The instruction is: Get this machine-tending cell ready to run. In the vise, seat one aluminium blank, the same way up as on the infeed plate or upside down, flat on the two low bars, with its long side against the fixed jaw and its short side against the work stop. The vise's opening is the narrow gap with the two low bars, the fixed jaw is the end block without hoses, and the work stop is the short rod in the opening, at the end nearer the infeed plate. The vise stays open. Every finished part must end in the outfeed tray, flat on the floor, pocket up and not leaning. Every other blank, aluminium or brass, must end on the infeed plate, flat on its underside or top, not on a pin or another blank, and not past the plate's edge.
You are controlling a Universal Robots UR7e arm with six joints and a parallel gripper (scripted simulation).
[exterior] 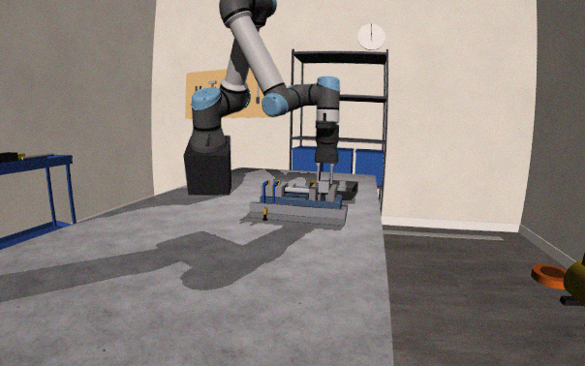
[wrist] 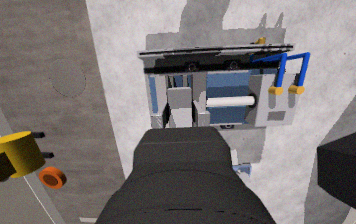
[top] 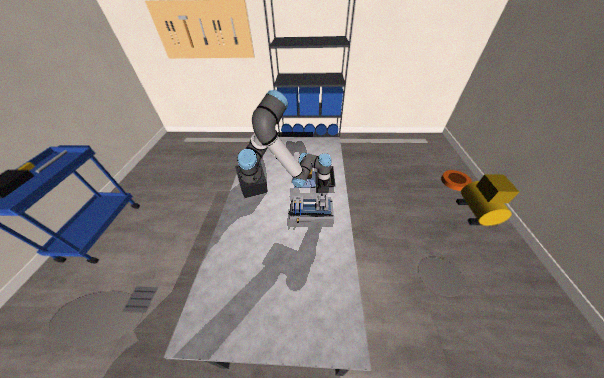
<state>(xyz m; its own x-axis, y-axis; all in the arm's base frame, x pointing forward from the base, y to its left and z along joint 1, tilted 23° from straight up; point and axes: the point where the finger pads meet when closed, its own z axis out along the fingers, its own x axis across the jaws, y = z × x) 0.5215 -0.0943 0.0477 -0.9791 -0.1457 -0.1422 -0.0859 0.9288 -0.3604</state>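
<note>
Now: the vise 7 cm behind my hand, 1 cm to the right of it and 9 cm below it. The rest, counted from my hand: brass blank 12 cm behind, 36 cm to the left, 10 cm below.
</note>
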